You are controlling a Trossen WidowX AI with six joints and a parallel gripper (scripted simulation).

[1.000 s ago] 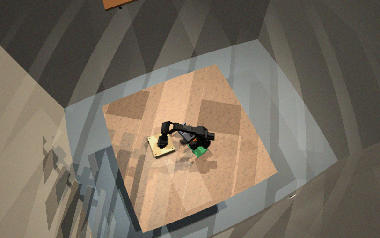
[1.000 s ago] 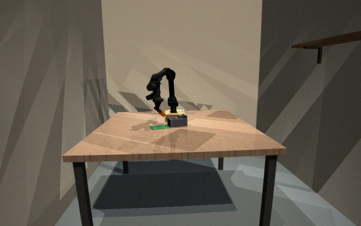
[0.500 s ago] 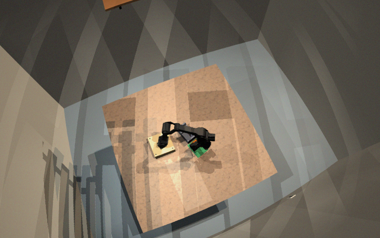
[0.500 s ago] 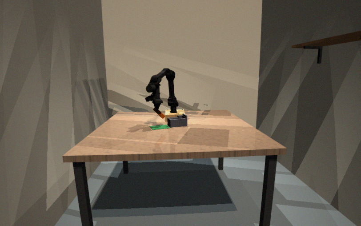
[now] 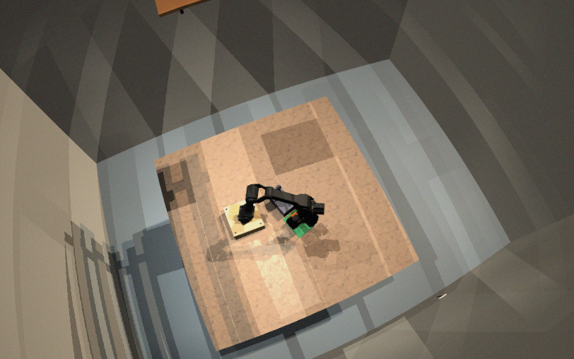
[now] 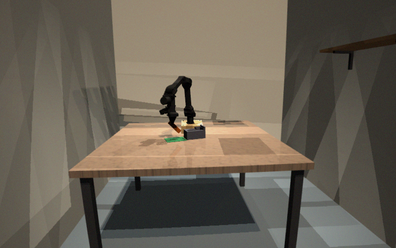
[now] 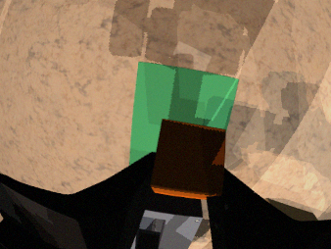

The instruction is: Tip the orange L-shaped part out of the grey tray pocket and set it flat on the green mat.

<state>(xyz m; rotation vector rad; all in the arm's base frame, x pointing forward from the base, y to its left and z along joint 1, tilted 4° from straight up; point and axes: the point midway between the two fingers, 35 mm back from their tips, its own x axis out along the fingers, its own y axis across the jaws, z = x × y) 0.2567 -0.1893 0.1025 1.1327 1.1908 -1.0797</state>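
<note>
Now: the green mat 20 mm to the left of my gripper tip and 130 mm below it. From my gripper tip the other things lie so: orange L-shaped part (20 mm behind, 30 mm to the left, 30 mm below).
</note>
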